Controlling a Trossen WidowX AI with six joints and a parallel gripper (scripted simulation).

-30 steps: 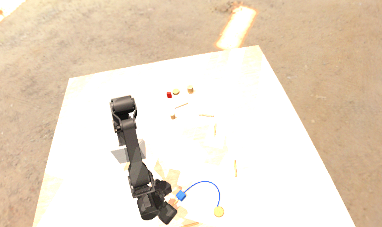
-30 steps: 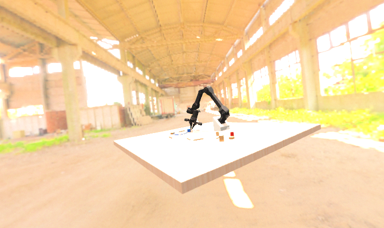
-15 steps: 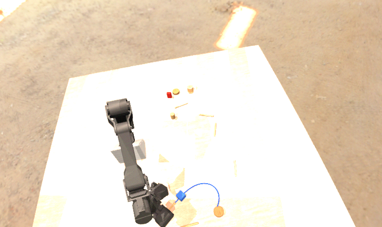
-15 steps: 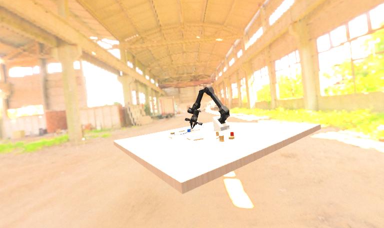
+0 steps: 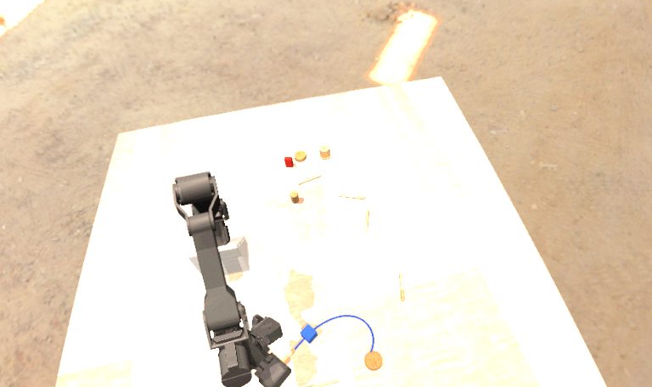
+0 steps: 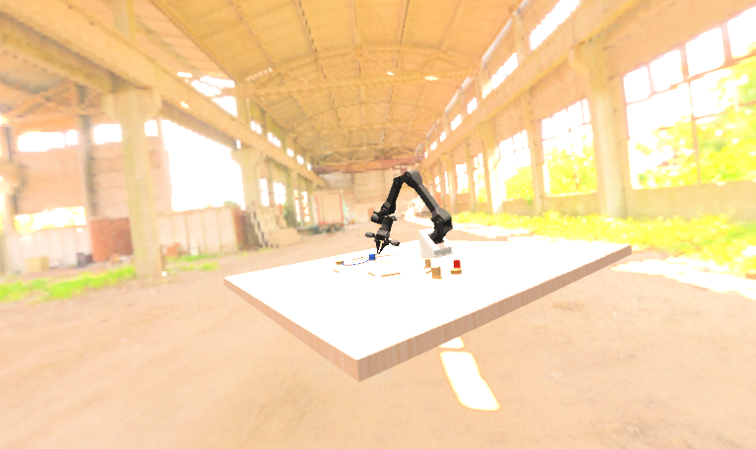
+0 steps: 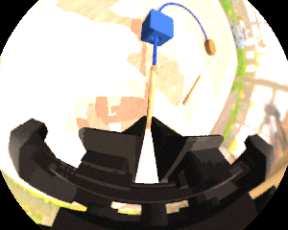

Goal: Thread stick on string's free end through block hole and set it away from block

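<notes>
Right now my gripper tip is 3 cm short of the thin wooden stick, 3 cm to the right of it and 1 cm below it. The rest, counted from my gripper tip: round wooden button 23 cm ahead, 3 cm to the right; then blue cube 9 cm ahead, 7 cm to the left, 1 cm above; then red cube 13 cm ahead, 64 cm to the left, 1 cm above.
</notes>
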